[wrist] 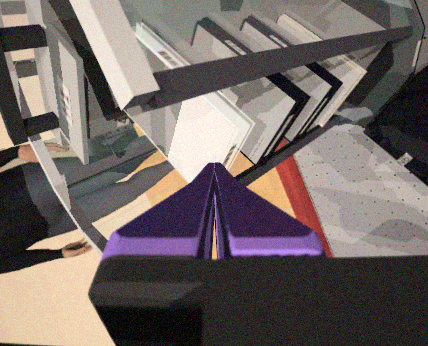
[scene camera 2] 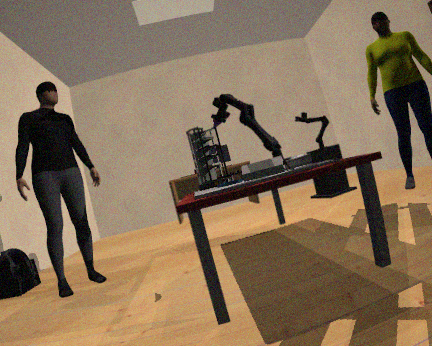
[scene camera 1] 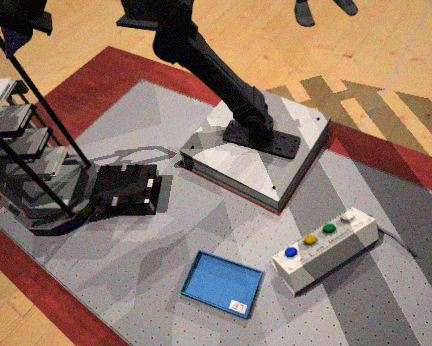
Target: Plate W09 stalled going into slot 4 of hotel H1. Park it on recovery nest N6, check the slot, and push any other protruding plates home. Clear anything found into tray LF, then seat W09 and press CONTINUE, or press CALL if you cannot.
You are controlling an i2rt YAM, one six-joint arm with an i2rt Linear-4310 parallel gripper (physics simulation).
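Pixels of known places: gripper, between the fingertips: [wrist: 214, 173] [scene camera 2: 214, 129] [scene camera 1: 8, 57]; arm's base, origin of its link: [scene camera 1: 260, 139].
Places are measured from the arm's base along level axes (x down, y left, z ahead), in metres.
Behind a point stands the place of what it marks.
Note:
My gripper [scene camera 1: 11, 54] @[x -0.367, y -0.400, z 0.248 m] [scene camera 2: 216, 124] @[x -0.367, y -0.400, z 0.248 m] [wrist: 214, 173] @[x -0.367, y -0.400, z 0.248 m] is shut and empty, its purple tips together beside hotel H1 [scene camera 1: 49, 109] @[x -0.203, y -0.431, z 0.226 m] [wrist: 280, 61] @[x -0.314, y -0.434, z 0.219 m]. In the wrist view a white plate with a clear edge [wrist: 205, 135] @[x -0.325, y -0.427, z 0.290 m] shows just beyond the tips; contact cannot be told. Two dark-edged plates [wrist: 272, 107] @[x -0.254, y -0.425, z 0.281 m] [wrist: 312, 95] @[x -0.183, y -0.420, z 0.283 m] and a cream plate [wrist: 350, 82] @[x -0.112, y -0.414, z 0.272 m] stand further along the stack. No plate label is readable, so W09 cannot be picked out. Blue tray LF [scene camera 1: 220, 282] @[x 0.057, y 0.042, z 0.375 m] holds nothing visible. The button box [scene camera 1: 330, 255] @[x -0.009, y 0.245, z 0.256 m] has blue, yellow, green and white buttons. Nest N6 cannot be identified by label.
A black block with white tabs [scene camera 1: 125, 187] @[x -0.001, y -0.274, z 0.260 m] sits beside the hotel's foot. The arm's base stands on a pale raised plinth [scene camera 1: 235, 172] @[x 0.006, y -0.025, z 0.118 m]. A cable [scene camera 1: 400, 242] @[x 0.053, y 0.383, z 0.145 m] leaves the button box. Two people [scene camera 2: 55, 145] [scene camera 2: 400, 75] stand away from the table [scene camera 2: 280, 182] @[x 0.084, y 0.651, z 0.371 m].

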